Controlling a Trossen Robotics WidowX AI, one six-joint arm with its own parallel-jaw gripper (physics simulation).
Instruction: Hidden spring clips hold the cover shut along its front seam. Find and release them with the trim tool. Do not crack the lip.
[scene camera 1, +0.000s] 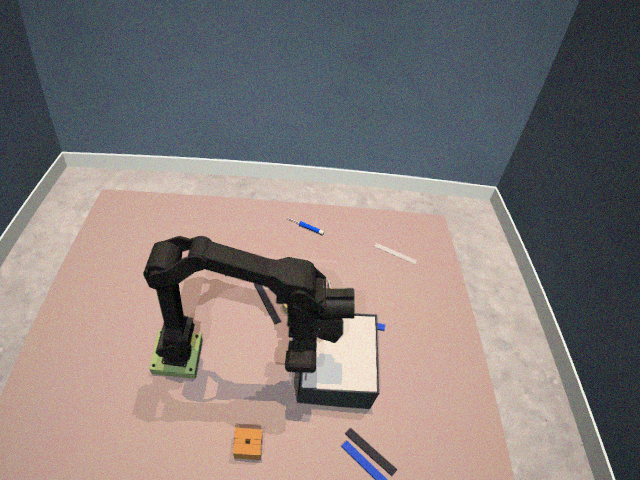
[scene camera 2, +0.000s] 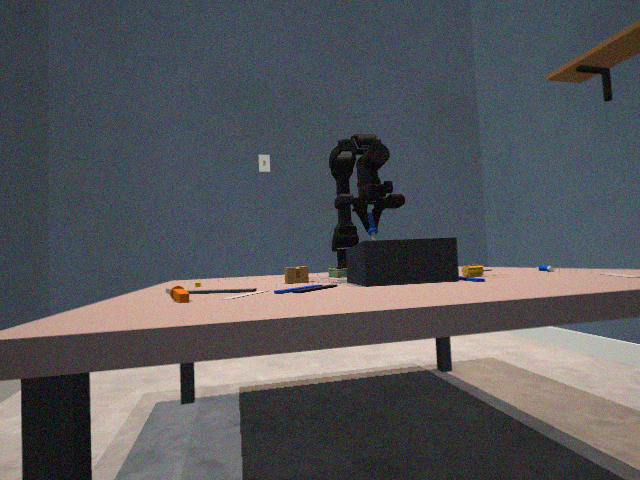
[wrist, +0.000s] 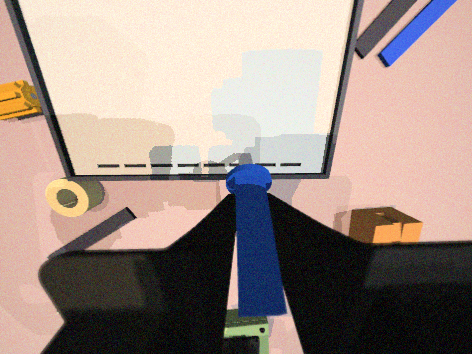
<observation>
My gripper shows in scene camera 1, in scene camera 2 and in the wrist view (248, 200). The same spot on my gripper: (scene camera 1: 309, 345) is (scene camera 2: 355, 199).
</observation>
